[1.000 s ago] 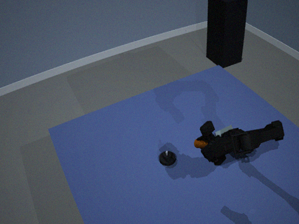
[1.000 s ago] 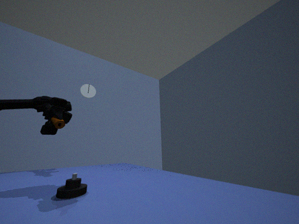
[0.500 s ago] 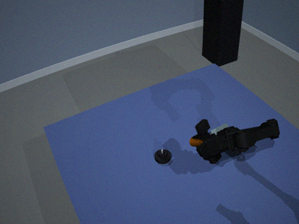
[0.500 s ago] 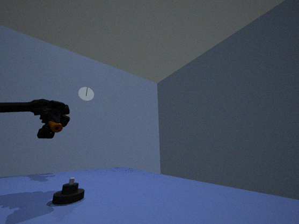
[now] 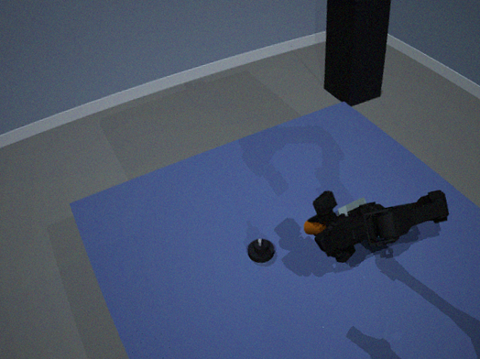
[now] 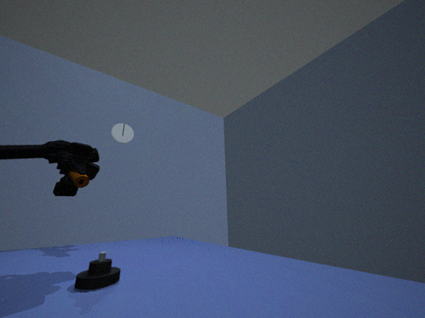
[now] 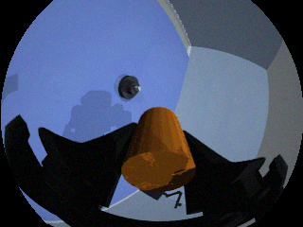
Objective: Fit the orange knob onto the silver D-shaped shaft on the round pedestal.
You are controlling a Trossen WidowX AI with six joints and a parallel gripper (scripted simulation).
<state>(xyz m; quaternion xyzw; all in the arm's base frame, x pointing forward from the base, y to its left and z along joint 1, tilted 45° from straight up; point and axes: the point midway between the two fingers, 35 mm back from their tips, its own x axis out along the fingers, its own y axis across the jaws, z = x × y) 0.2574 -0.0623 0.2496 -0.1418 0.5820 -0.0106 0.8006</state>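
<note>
Now: gripper tip 7 cm short of the round pedestal, 17 cm to the left of it and 22 cm above it. Also, from my gripper tip: orange knob (1 cm behind, 3 cm to the left, 2 cm above).
</note>
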